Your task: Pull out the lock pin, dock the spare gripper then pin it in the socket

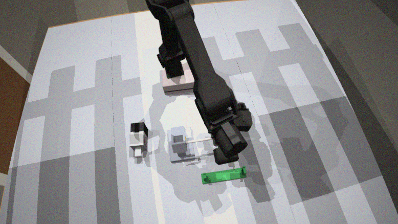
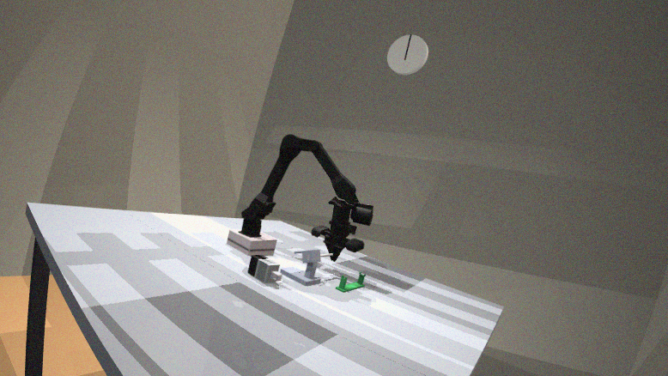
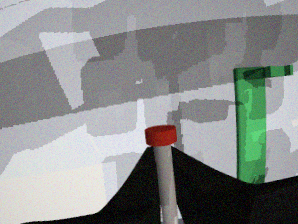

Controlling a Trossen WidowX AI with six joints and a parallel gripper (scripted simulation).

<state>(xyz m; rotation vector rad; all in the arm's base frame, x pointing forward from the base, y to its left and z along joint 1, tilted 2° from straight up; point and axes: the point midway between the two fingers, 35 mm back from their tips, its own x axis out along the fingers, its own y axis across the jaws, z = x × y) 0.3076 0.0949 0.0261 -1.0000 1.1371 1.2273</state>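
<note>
The green cradle is 100 mm ahead of my gripper tip, 30 mm to the right of it and 30 mm below it. Round my gripper tip: grey mount (30 mm behind, 140 mm to the right, 10 mm below); then spare gripper (70 mm behind, 270 mm to the right, 30 mm below).
</note>
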